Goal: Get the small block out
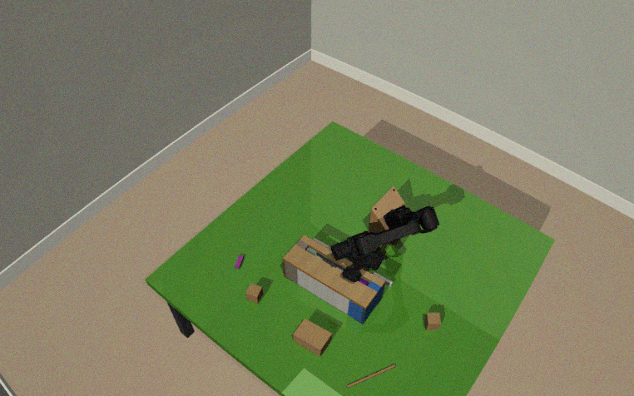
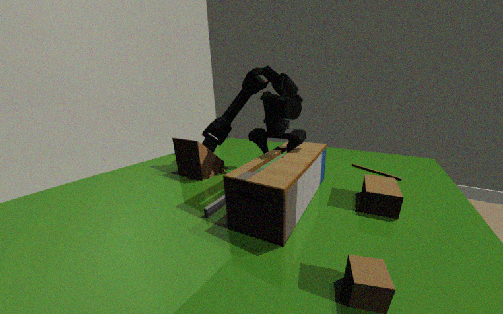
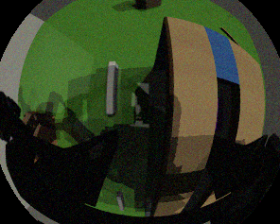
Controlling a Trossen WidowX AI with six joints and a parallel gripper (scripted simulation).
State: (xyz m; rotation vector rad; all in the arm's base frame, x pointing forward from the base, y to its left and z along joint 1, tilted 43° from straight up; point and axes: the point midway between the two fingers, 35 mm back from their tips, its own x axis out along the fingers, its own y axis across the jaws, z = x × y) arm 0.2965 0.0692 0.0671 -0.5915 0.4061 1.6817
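The purple block is 4 cm ahead of my gripper tip and 3 cm to the left of it. Also, from my gripper tip: long box 5 cm ahead, 9 cm to the right, 2 cm below; then thin stick 26 cm ahead, 29 cm to the left, 8 cm below.
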